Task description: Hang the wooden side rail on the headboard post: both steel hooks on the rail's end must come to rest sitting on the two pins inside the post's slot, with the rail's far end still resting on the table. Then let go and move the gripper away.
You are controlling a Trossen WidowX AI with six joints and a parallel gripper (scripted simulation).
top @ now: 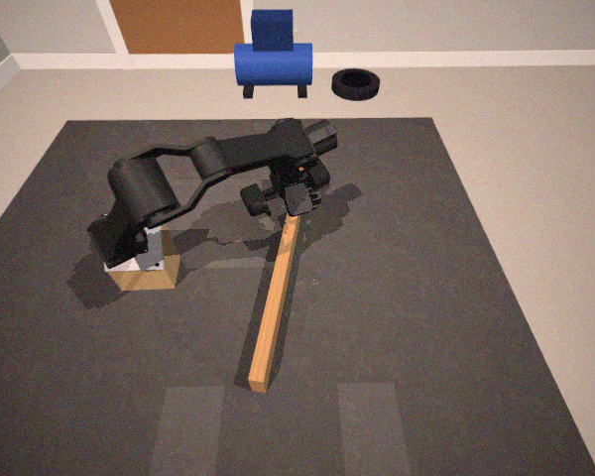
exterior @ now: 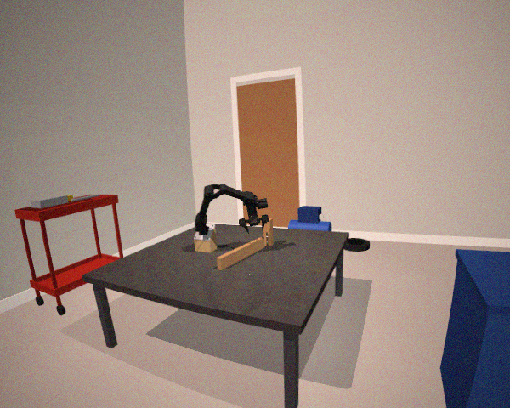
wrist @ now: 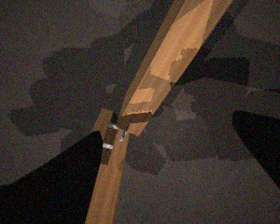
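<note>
Right now the headboard post is 5 cm ahead of my gripper tip, 11 cm to the left of it and 4 cm below it.
</note>
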